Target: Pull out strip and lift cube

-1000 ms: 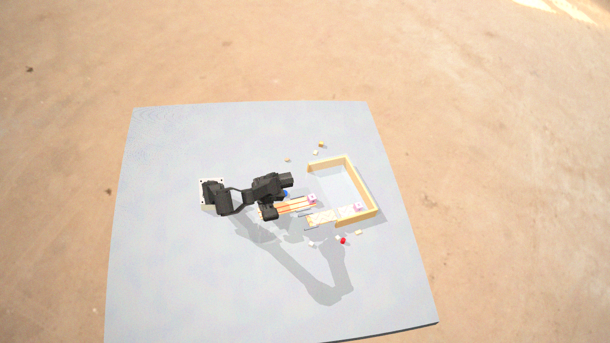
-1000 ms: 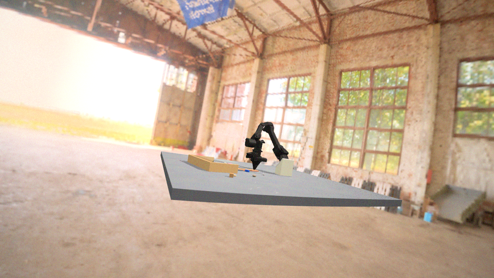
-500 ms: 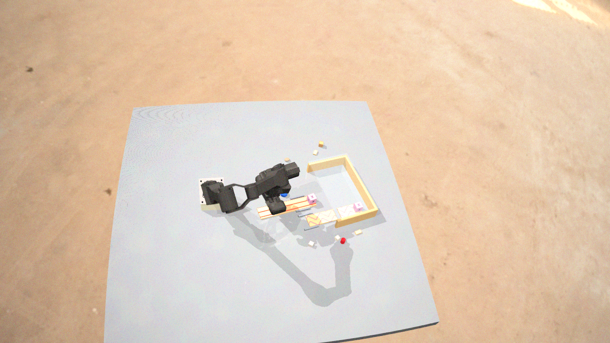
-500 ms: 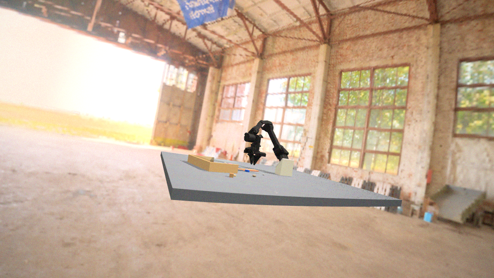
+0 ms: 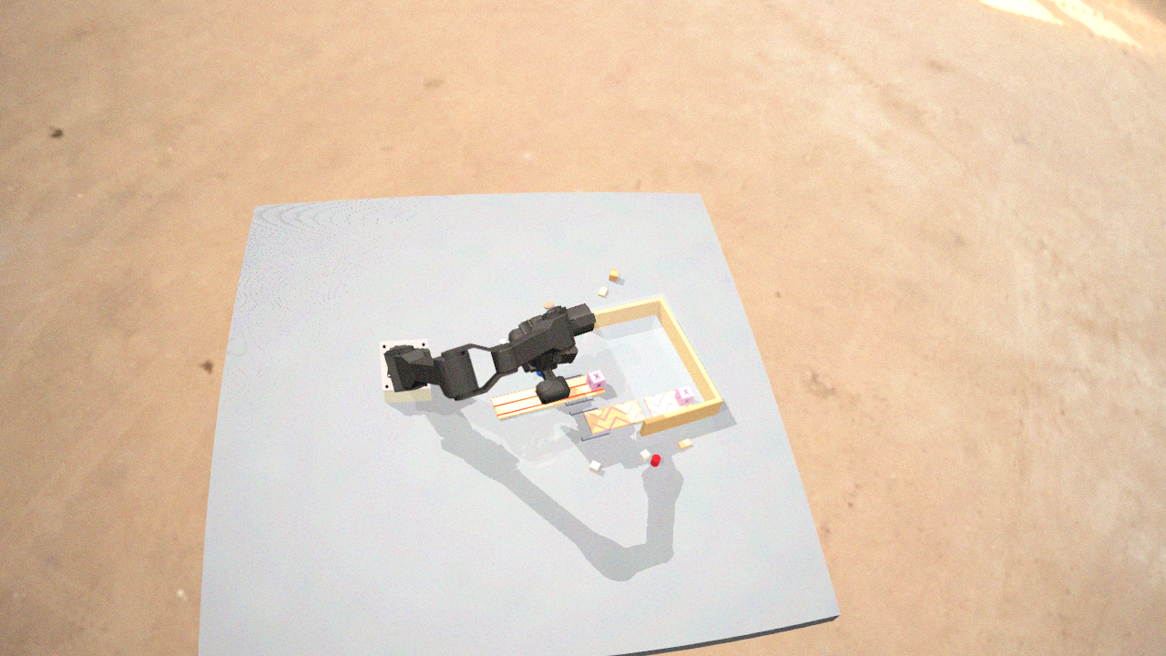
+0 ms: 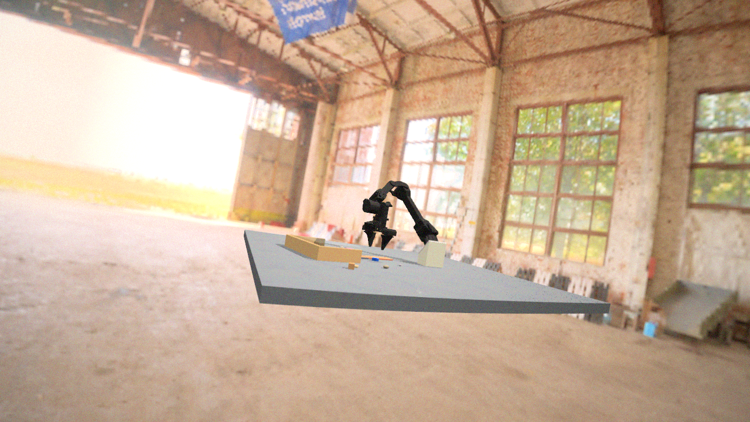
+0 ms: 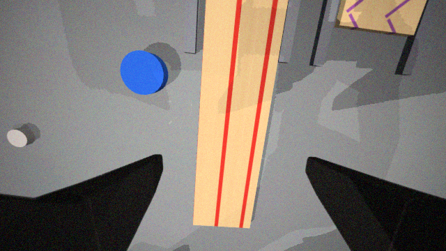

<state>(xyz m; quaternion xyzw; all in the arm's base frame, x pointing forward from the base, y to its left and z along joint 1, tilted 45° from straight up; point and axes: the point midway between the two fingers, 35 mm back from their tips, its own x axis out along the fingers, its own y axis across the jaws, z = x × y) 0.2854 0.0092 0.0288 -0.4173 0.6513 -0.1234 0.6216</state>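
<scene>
The blue disc is 20 mm ahead of my gripper tip, 80 mm to the left of it and 40 mm below it. The rest, counted from my gripper tip: red cylinder (250 mm ahead, 160 mm to the right, 40 mm below); then orange cube (200 mm ahead, 380 mm to the left, 40 mm below); then zigzag strip (180 mm ahead, 40 mm to the right, 40 mm below).
</scene>
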